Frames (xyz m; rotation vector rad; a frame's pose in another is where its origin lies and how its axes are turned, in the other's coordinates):
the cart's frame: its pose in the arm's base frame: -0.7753 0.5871 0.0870 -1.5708 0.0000 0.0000
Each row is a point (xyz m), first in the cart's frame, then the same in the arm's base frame.
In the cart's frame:
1: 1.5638 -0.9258 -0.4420
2: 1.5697 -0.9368 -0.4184
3: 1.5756 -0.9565 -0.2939
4: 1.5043 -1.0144 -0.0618
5: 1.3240 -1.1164 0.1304
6: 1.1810 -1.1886 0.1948
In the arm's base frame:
1: 0.7885 0.1451 1.0128
2: 0.7944 0.1687 1.0238
3: 0.8003 0.2932 1.0435
4: 0.7290 0.5253 1.1014
5: 0.5487 0.7175 1.2034
6: 0.4057 0.7819 1.2756

